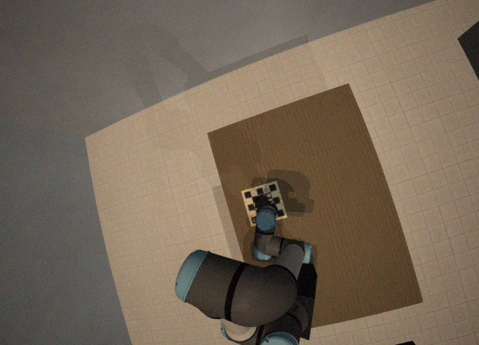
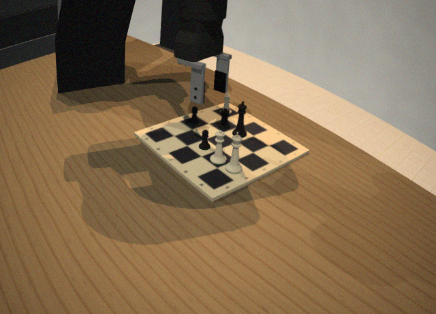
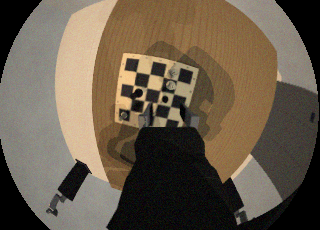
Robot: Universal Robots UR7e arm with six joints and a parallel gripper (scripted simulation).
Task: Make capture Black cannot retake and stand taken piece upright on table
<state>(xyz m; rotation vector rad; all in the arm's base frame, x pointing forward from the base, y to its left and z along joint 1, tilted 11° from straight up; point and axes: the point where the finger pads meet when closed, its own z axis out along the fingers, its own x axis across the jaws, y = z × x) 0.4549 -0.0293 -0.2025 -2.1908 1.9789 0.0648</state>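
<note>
My gripper is now 80 mm above the white queen, 40 mm short of it and 10 mm to the left of it. The rest, counted from my hand: white king 80 mm below, 70 mm ahead, 10 mm to the right; then chessboard 110 mm below, 30 mm to the left; then tall black piece 80 mm to the left, 80 mm below, 10 mm ahead.
</note>
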